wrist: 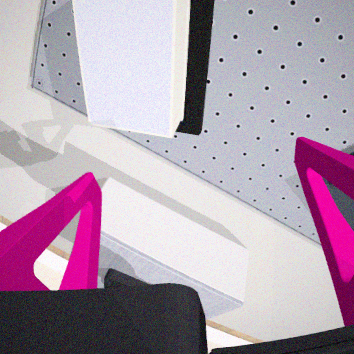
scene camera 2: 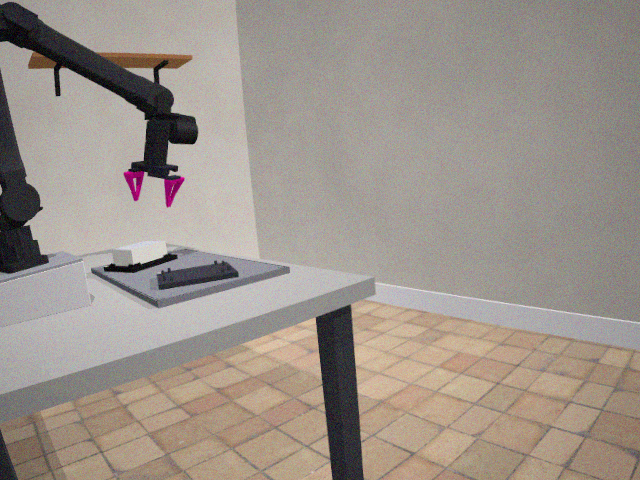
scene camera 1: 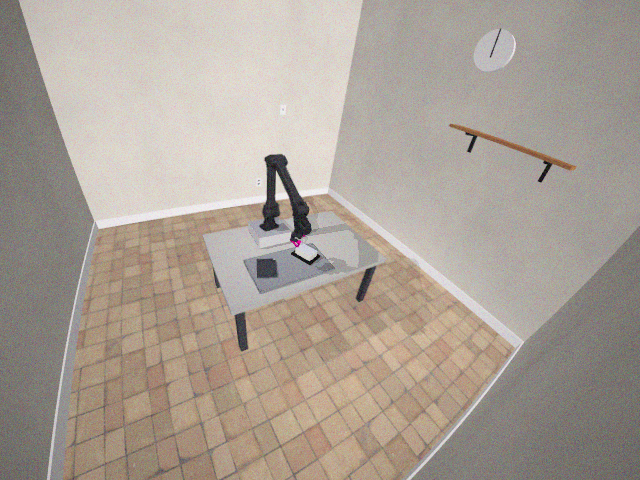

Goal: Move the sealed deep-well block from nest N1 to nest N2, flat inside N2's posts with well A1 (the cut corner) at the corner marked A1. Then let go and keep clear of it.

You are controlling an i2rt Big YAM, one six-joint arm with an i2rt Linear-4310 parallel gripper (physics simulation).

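The sealed deep-well block is white and sits on the black nest N1. Its cut corner cannot be made out. The dark nest N2 holds no block; short posts stand up near its ends in scene camera 2. Its A1 mark is not readable. My gripper has magenta fingers, open and empty, pointing down. It hangs well above the block, apart from it. In the wrist view the block lies beyond the fingertips, towards the upper left.
Both nests stand on a grey perforated board on the table. The arm's pale base block stands beside the board. A wooden shelf is on the wall.
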